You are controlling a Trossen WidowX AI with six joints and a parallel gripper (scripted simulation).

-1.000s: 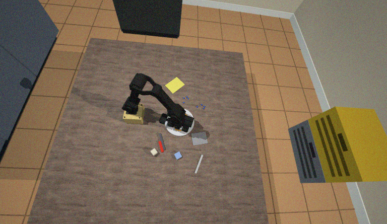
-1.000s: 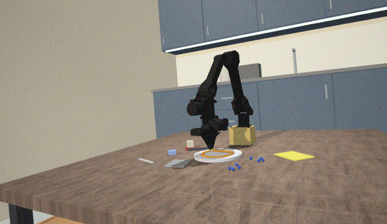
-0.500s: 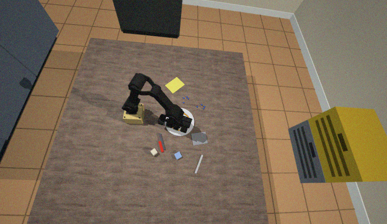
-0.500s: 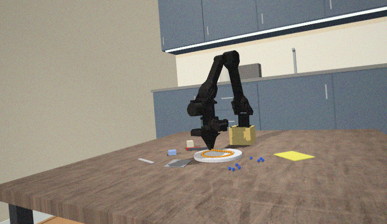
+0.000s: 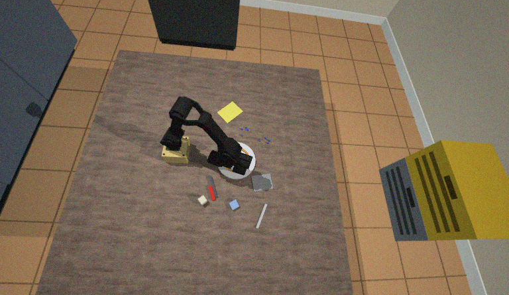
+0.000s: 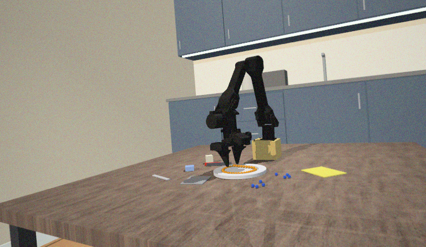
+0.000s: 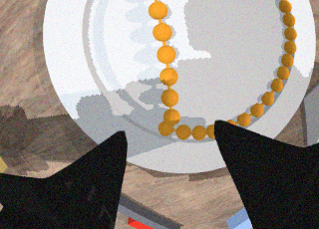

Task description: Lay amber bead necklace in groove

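Right now the red stick is 70 mm behind my gripper tip, 110 mm to the right of it and 10 mm below it. From my gripper tip the other things lie so: cream cube (110 mm behind, 160 mm to the right); then light blue cube (40 mm ahead, 180 mm to the right, 10 mm below); then grey square tile (180 mm ahead, 70 mm to the right, 20 mm below).
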